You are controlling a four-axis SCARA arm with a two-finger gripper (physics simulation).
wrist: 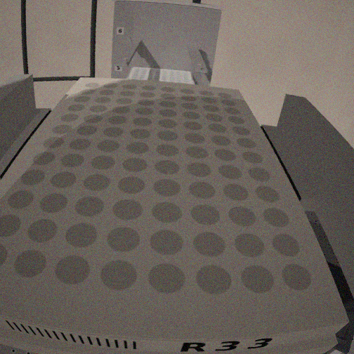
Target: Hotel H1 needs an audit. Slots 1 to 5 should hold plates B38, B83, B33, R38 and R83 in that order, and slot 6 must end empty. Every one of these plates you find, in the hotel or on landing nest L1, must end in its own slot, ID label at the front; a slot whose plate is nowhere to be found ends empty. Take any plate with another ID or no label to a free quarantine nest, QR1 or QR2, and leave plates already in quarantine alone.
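Observation:
A pale plate labelled R33 [166,212] fills the wrist view, with rows of round wells, a barcode and its ID label along the near edge. My gripper [156,101] is shut on this plate, one finger along each side. The grey hotel [170,25] stands beyond the plate's far end, with a 6 tag and a small, blurred lower tag that looks like 5. A bright white plate-like surface [176,76] shows low in the hotel, partly hidden behind the held plate; its ID cannot be seen. The lower slots, L1, QR1 and QR2 do not show.
Dark thin bars [93,40] form an upright frame outline left of the hotel. A plain beige background shows on both sides of the hotel. Shadows fall on the hotel's face. The held plate hides what lies below it.

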